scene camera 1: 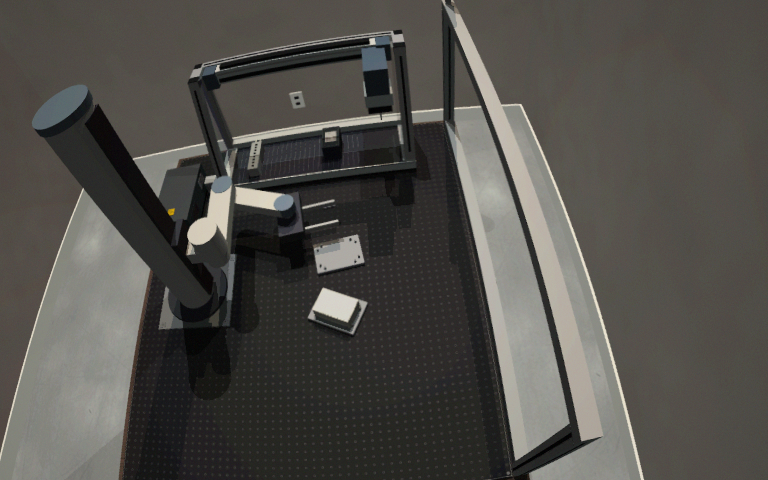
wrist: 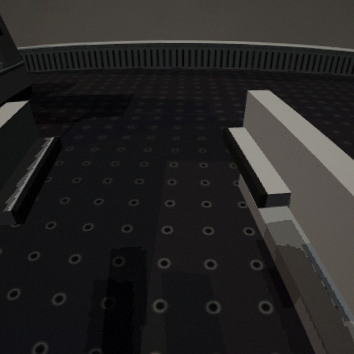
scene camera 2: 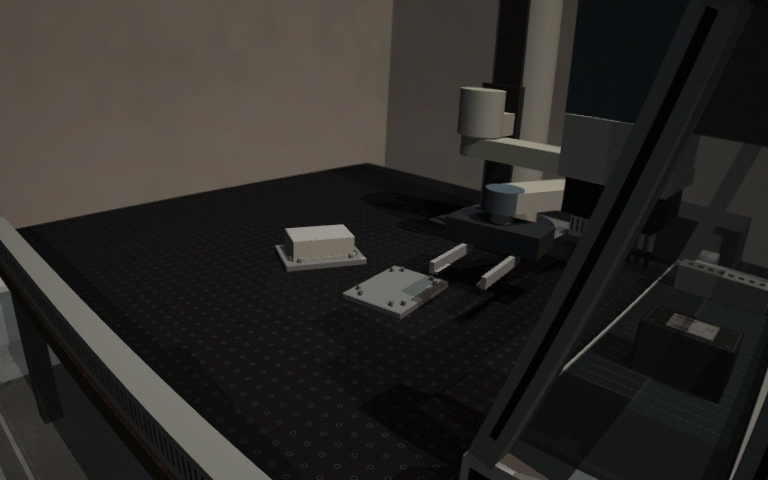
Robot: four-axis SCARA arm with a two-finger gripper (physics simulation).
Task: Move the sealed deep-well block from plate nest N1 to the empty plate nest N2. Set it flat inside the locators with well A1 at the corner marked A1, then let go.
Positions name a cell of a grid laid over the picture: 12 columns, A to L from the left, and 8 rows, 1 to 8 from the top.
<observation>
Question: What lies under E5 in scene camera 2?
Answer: A plate nest N1.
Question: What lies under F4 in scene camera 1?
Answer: The gripper.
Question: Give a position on a plate nest N2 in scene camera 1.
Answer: F5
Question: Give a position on a sealed deep-well block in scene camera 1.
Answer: F6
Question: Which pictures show the gripper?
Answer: Scene camera 1, the wrist view and scene camera 2: all of them.
</observation>
